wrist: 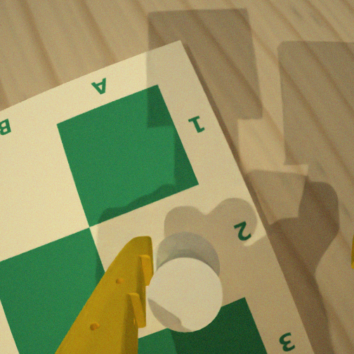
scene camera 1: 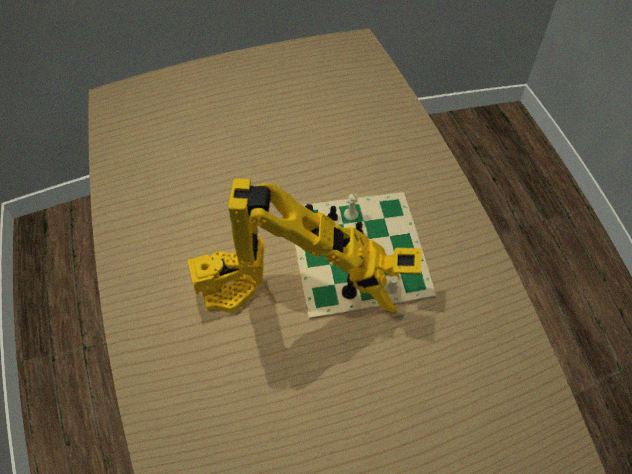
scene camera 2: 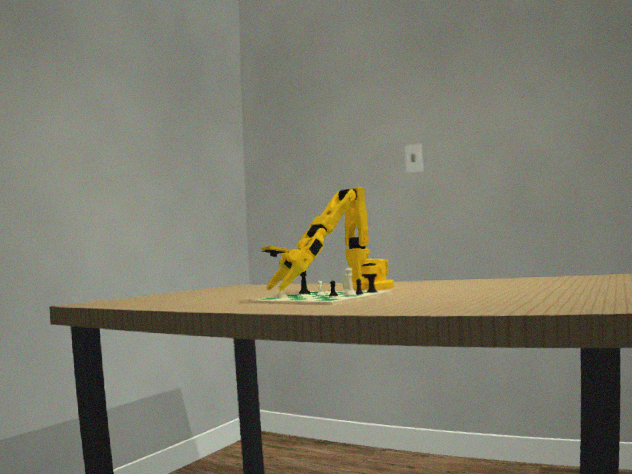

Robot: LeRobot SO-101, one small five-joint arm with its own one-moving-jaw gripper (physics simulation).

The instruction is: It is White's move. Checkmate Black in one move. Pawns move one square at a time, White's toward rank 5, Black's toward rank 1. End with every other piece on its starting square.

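Frame: origin at the arm's base, x back, y down, z right, level; millimetres.
Seen in the pictures: hand at its tool point: (scene camera 1: 397,279) (scene camera 2: 280,288); arm's base at its link origin: (scene camera 1: 236,280).
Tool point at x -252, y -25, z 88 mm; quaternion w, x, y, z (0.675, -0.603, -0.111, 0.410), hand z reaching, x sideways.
Note:
Pixels of each thing's top centre, then the offset from my tool point to it.
- rook at its top centre: (scene camera 1: 394,279) (scene camera 2: 280,281) dx +9, dy -14, dz +4 mm
- king at its top centre: (scene camera 1: 352,274) (scene camera 2: 302,265) dx +79, dy -45, dz -10 mm
- tall white piece at its top centre: (scene camera 1: 353,193) (scene camera 2: 348,264) dx +24, dy -45, dz -155 mm
- small white pawn at its top centre: (scene camera 2: 319,280) dx +32, dy -13, dz -81 mm
- wide-topped black piece at its top centre: (scene camera 2: 371,276) dx +99, dy -14, dz -170 mm
A white piece with a flat round top, apparently a rook (scene camera 1: 392,284) (scene camera 2: 282,295) (wrist: 185,295), stands upright on A2. My gripper (scene camera 1: 392,296) (scene camera 2: 276,289) (wrist: 250,244) is open and low around it. In the wrist view one jaw is close along its left side, and a sliver of the other shows at the right edge. A tall black piece, apparently the king (scene camera 1: 349,290) (scene camera 2: 304,283), stands on A4. A tall white piece (scene camera 1: 351,208) (scene camera 2: 348,282) stands across the board (scene camera 1: 309,312) (scene camera 2: 255,301) (wrist: 170,57).
Black pawns (scene camera 1: 332,212) (scene camera 2: 332,288) stand near the tall white piece, another black pawn (scene camera 1: 358,226) (scene camera 2: 358,286) too. A small white pawn (scene camera 2: 320,287) and a wide-topped black piece (scene camera 2: 371,282) show in scene camera 2. The arm hides part of the board in scene camera 1.

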